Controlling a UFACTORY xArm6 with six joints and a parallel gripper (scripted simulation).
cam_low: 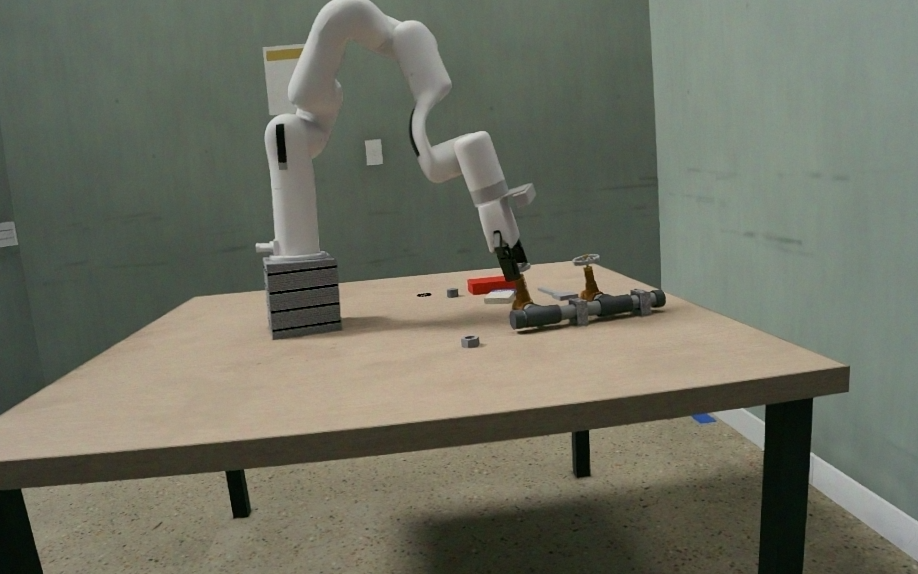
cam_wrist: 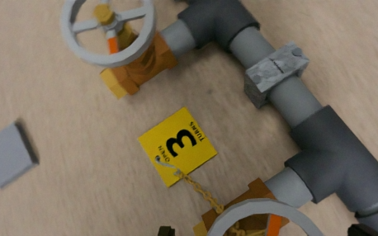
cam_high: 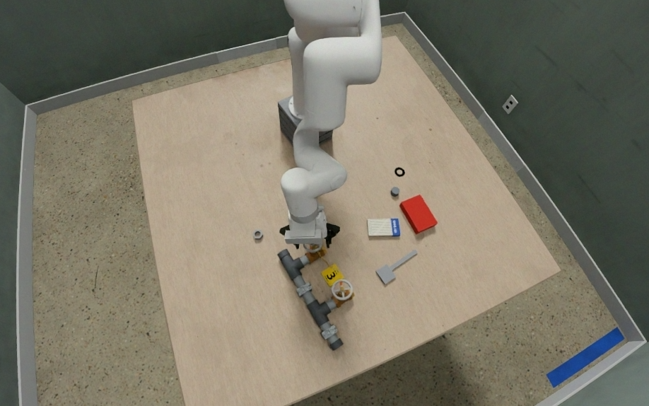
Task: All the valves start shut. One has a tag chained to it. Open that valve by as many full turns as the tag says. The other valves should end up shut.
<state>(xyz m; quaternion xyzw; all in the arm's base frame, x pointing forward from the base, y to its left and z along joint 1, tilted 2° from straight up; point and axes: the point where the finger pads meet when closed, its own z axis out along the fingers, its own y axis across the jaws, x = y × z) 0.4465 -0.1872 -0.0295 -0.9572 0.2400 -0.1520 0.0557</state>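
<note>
Now: hand 110 mm above the yellow tag, 90 mm short of it and 40 mm to the right of it. The rest, counted from my hand: grey scraper 220 mm to the left, 160 mm ahead, 110 mm below; then white card 260 mm to the left, 100 mm below, 30 mm ahead; then red block 390 mm to the left, 100 mm below, 40 mm ahead.
</note>
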